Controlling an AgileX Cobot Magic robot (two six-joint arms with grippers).
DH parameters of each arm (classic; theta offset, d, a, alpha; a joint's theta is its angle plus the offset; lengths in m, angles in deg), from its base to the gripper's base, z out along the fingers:
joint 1: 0 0.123 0 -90
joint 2: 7.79 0 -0.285 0
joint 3: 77.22 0 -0.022 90
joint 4: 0 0.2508 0 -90
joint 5: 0 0 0.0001 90
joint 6: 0 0.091 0 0
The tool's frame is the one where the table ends.
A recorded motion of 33 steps. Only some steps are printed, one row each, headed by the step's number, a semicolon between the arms.
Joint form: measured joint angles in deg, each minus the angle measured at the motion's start. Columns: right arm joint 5, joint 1, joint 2, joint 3, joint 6, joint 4; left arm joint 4, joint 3, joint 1, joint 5, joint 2, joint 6.
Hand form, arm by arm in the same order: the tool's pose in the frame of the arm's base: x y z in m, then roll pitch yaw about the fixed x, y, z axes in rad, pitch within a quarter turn. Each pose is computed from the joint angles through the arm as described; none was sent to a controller.
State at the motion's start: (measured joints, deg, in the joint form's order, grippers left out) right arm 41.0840 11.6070 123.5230 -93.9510 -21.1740 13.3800; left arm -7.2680 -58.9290 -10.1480 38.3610 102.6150 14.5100
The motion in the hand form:
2: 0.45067 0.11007 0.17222 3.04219 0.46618 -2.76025; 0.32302 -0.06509 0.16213 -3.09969 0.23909 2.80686
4: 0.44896 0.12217 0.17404 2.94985 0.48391 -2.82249; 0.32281 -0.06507 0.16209 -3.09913 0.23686 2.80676
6: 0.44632 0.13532 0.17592 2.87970 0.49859 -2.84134; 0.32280 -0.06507 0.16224 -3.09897 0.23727 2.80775
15: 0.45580 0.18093 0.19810 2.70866 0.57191 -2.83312; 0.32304 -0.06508 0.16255 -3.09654 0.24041 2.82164
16: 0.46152 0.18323 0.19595 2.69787 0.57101 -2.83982; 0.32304 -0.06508 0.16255 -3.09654 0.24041 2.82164
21: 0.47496 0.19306 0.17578 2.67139 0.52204 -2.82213; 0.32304 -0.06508 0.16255 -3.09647 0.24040 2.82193
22: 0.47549 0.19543 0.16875 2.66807 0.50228 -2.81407; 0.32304 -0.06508 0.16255 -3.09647 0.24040 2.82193
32: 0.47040 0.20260 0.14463 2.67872 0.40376 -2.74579; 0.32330 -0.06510 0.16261 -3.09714 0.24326 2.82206
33: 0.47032 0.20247 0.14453 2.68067 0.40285 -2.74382; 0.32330 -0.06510 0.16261 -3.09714 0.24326 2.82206
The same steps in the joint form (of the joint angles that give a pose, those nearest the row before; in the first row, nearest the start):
2: 0.00 0.13 -0.05 0.00 0.16 2.17; 0.00 0.00 0.00 0.00 0.00 0.00
4: -0.28 0.98 -0.05 0.00 -0.28 7.69; 0.00 0.00 0.00 0.13 0.00 0.00
6: -0.28 2.05 -0.06 0.00 -2.39 12.67; 0.00 0.00 0.00 0.13 -0.03 -0.06
15: 4.15 5.52 3.19 -9.29 -7.01 23.31; 0.00 0.00 0.00 -0.04 -0.07 -0.82
16: 4.84 5.51 4.75 -11.56 -6.51 23.46; 0.00 0.00 0.00 -0.04 -0.07 -0.82
21: 8.86 5.83 10.79 -18.46 -5.48 23.54; 0.00 0.00 0.00 -0.04 -0.07 -0.84
22: 9.66 6.02 11.93 -19.16 -5.34 23.48; 0.00 0.00 0.00 -0.04 -0.07 -0.84
32: 14.18 6.89 15.07 -20.55 -4.91 21.58; 0.00 0.00 0.00 -0.21 -0.07 -0.84
33: 14.23 6.89 15.07 -20.55 -4.91 21.46; 0.00 0.00 0.00 -0.21 -0.07 -0.84

